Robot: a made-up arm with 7 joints. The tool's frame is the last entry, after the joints. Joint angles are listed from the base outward. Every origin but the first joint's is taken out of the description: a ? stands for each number. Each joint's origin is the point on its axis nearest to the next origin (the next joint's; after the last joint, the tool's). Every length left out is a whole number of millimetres.
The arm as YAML. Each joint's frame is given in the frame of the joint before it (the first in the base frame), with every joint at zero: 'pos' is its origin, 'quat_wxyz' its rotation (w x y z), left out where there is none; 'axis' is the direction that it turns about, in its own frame. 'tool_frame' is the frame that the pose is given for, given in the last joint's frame.
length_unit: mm
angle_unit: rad
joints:
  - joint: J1
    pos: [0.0, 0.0, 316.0]
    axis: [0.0, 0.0, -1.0]
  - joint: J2
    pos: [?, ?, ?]
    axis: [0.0, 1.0, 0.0]
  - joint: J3
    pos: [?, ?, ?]
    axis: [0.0, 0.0, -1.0]
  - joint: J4
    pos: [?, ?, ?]
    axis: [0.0, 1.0, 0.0]
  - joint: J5
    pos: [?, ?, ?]
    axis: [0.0, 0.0, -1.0]
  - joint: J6
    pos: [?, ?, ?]
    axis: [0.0, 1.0, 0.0]
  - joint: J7
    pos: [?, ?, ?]
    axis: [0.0, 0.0, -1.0]
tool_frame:
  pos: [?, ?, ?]
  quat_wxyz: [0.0, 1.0, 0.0, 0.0]
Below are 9 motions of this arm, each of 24 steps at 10 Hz.
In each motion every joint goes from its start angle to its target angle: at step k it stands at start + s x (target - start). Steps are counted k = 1, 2, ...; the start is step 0. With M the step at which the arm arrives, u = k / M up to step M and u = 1 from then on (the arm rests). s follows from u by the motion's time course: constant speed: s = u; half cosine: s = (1 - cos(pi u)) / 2; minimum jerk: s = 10 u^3 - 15 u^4 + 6 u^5.
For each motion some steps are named. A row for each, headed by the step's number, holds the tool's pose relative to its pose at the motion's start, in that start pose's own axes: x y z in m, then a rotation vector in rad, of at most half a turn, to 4 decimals.
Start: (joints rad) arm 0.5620 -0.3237 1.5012 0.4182 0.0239 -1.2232 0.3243
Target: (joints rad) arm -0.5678 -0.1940 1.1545 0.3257 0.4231 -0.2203 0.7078
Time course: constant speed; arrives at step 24
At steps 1, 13, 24:
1: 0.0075 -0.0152 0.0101 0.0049 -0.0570 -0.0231
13: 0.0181 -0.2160 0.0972 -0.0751 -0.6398 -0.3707
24: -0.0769 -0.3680 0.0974 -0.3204 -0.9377 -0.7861

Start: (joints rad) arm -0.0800 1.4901 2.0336 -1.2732 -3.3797 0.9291 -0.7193
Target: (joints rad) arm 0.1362 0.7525 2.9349 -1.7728 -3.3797 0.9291 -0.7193
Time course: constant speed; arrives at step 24
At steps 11, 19, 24:
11: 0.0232 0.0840 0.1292 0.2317 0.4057 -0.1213
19: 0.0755 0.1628 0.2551 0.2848 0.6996 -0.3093
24: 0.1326 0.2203 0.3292 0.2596 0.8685 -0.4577

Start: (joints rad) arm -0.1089 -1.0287 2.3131 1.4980 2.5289 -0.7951 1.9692
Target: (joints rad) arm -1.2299 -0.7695 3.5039 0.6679 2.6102 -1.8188 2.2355
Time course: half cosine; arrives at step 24
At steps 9, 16, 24:
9: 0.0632 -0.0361 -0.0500 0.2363 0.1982 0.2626
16: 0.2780 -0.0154 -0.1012 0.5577 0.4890 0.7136
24: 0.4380 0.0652 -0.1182 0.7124 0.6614 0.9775

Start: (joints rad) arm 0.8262 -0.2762 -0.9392 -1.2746 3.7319 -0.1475 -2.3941
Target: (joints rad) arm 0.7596 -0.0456 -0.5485 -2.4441 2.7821 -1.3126 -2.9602
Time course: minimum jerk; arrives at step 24
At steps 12, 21, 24:
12: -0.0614 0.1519 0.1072 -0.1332 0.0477 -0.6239
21: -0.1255 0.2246 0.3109 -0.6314 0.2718 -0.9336
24: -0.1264 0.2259 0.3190 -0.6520 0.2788 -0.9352

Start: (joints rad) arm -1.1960 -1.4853 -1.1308 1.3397 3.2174 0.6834 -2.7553
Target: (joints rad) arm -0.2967 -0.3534 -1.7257 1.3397 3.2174 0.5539 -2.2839
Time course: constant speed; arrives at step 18
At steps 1, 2, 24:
1: 0.0562 -0.0145 -0.0017 -0.0221 -0.0739 -0.0213
2: 0.1120 -0.0283 0.0009 -0.0423 -0.1474 -0.0416
24: 0.7432 -0.0261 0.4583 -0.0370 -1.2061 -0.1933

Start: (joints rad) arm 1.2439 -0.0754 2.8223 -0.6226 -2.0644 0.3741 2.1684
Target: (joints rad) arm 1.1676 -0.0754 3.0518 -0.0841 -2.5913 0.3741 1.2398
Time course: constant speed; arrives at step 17
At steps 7, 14, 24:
7: 0.0954 -0.0256 0.0205 0.0403 -0.1596 -0.6061
14: 0.1844 -0.0447 0.0637 0.2042 -0.2965 -1.1828
24: 0.2194 -0.0504 0.0888 0.3128 -0.3347 -1.4167

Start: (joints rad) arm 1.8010 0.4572 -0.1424 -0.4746 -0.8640 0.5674 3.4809
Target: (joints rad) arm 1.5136 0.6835 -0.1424 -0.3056 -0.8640 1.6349 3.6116
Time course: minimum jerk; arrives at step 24
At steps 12, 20, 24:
12: -0.1889 -0.0109 -0.0075 0.2353 0.6192 -0.1503
20: -0.3460 0.0227 0.0238 0.5957 1.1406 -0.2986
24: -0.3566 0.0264 0.0273 0.6286 1.1776 -0.3099

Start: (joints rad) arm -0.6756 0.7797 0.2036 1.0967 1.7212 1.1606 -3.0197
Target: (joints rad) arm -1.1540 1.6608 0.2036 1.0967 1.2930 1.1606 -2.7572
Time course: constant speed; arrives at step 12
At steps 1, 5, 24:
1: 0.0526 0.0320 0.0296 0.0254 -0.0563 0.0727
5: 0.2182 0.1876 0.1712 0.0997 -0.2505 0.3866
24: 0.3103 0.5362 0.4155 0.1315 -0.4399 0.9969

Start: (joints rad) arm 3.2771 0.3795 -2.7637 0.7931 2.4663 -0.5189 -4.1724
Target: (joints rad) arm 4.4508 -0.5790 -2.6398 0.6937 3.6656 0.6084 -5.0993
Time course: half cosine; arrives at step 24
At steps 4, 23, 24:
4: -0.0106 0.0250 -0.0310 0.0103 0.1313 0.0705
23: -0.5356 0.3209 0.0336 0.2626 0.6511 1.2371
24: -0.5384 0.3217 0.0367 0.2680 0.6492 1.2390

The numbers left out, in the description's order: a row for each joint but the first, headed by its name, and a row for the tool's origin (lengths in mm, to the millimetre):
J2: 0.0 -15.0 0.0
J3: 0.0 0.0 491.0
J4: 0.0 -19.0 0.0
J5: 0.0 0.0 387.0
J6: 0.0 0.0 0.0
J7: 0.0 0.0 96.0
tool: 0.0 0.0 0.0

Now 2 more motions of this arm.
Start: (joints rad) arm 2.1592 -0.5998 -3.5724 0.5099 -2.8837 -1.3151 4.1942
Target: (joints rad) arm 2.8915 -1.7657 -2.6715 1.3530 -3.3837 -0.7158 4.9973
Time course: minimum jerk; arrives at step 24
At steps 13, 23, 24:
13: 0.6520 -0.2716 -0.4440 -0.6908 -0.5118 -0.2340
23: 0.9186 -0.7700 -0.3405 -1.2578 -0.6563 -0.5493
24: 0.9187 -0.7708 -0.3401 -1.2588 -0.6564 -0.5498

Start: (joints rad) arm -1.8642 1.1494 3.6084 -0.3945 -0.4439 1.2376 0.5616
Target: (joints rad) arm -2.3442 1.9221 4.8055 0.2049 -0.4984 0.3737 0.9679
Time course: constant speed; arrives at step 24
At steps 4, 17, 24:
4: 0.0083 0.0961 0.0639 0.2550 0.0018 0.0771
17: 0.1716 0.3878 0.4145 1.1209 -0.2886 0.2841
24: 0.3158 0.4367 0.6959 1.5374 -0.6636 0.3749

